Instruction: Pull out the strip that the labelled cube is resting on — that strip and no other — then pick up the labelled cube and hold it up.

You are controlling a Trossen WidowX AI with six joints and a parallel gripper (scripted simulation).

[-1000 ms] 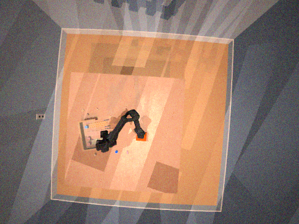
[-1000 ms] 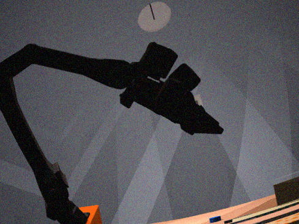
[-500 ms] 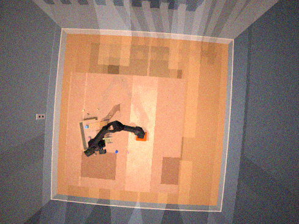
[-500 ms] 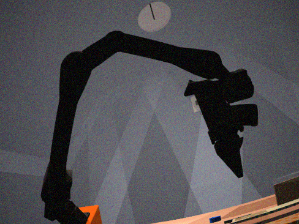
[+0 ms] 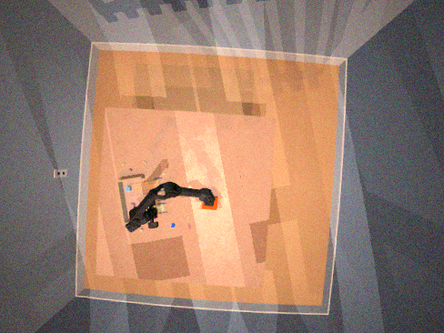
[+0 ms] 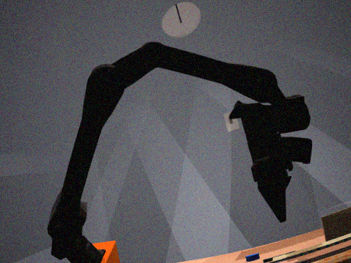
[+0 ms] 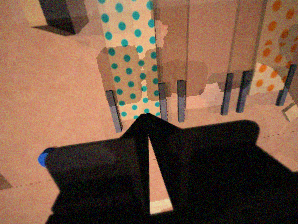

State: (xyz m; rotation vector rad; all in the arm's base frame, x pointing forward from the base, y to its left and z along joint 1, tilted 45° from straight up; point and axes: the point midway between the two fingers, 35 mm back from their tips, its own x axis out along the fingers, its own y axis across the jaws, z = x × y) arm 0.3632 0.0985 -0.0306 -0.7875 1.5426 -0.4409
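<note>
The small blue disc is 11 cm behind my gripper tip, 12 cm to the left of it and 6 cm below it.
</note>
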